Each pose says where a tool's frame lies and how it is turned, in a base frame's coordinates. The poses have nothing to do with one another.
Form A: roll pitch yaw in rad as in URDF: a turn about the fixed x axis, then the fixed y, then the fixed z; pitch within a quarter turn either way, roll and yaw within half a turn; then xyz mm.
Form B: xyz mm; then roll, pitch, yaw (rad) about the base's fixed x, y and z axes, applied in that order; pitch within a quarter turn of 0, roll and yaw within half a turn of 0. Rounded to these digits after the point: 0 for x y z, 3 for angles.
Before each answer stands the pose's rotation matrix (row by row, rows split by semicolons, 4 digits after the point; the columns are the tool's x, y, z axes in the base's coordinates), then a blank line. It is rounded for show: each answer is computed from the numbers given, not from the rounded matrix.
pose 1, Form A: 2.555 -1.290 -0.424 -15 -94 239
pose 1, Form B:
0.2526 -0.8274 0.5016; -0.1140 -0.5403 -0.8337; 0.9608 0.1534 -0.2308

-15 -94 239 2.555 -1.290 -0.424
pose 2, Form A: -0.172 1.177 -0.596 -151 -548 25
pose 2, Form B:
0.3175 0.4223 0.8490; -0.2154 0.9041 -0.3691; -0.9235 -0.0657 0.3780

-151 -548 25 -0.172 1.177 -0.596
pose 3, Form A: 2.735 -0.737 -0.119 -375 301 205
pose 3, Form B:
0.7353 -0.3730 0.5660; -0.0879 -0.8804 -0.4660; 0.6721 0.2928 -0.6801

-375 301 205 2.735 -0.737 -0.119
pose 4, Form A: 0.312 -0.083 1.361 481 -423 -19
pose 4, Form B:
0.2075 -0.9362 0.2838; 0.9747 0.1733 -0.1411; 0.0829 0.3059 0.9484

481 -423 -19 0.312 -0.083 1.361
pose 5, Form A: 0.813 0.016 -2.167 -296 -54 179
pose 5, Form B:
-0.5614 0.5622 -0.6072; -0.8274 -0.3956 0.3988; -0.0160 0.7263 0.6872

-296 -54 179 0.813 0.016 -2.167
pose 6, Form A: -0.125 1.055 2.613 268 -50 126
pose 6, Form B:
-0.4259 -0.4067 -0.8082; 0.2487 -0.9115 0.3276; -0.8699 -0.0615 0.4894

268 -50 126 -0.125 1.055 2.613
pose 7, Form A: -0.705 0.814 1.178 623 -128 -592
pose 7, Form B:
0.2628 -0.8840 -0.3867; 0.6343 -0.1437 0.7596; -0.7270 -0.4449 0.5229

623 -128 -592 -0.705 0.814 1.178
